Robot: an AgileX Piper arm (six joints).
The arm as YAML. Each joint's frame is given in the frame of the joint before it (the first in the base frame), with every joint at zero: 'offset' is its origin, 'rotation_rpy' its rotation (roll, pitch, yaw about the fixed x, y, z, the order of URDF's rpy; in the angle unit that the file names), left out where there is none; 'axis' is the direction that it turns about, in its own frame. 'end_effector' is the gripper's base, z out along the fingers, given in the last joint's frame.
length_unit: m
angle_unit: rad
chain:
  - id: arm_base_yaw
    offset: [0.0, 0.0, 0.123]
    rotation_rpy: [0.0, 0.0, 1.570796]
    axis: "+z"
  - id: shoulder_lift
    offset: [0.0, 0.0, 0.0]
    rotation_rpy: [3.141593, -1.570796, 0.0]
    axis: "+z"
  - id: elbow
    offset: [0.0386, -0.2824, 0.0]
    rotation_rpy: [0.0, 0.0, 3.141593]
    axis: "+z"
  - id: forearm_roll
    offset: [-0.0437, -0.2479, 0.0]
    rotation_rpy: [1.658, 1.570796, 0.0]
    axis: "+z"
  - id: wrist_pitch
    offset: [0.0, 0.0, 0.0]
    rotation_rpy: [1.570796, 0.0, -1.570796]
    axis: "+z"
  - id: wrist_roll
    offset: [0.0, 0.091, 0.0]
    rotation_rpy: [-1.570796, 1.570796, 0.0]
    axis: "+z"
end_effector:
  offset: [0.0, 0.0, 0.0]
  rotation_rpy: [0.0, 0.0, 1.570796]
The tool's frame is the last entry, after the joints.
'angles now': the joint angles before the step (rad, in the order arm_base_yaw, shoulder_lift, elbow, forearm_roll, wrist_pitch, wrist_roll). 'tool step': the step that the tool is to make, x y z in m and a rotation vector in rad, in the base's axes. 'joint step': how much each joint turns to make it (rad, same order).
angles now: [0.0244 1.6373 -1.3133 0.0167 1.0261 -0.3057]
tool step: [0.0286 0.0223 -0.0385 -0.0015 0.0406 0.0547]
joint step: [0.0596 0.1417 -0.0340 -0.0001 -0.0672 0.0040]
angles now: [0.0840 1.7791 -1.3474 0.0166 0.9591 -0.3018]
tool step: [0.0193 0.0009 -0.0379 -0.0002 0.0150 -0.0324]
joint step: [-0.0002 0.1095 -0.0034 -0.0083 -0.0915 0.0356]
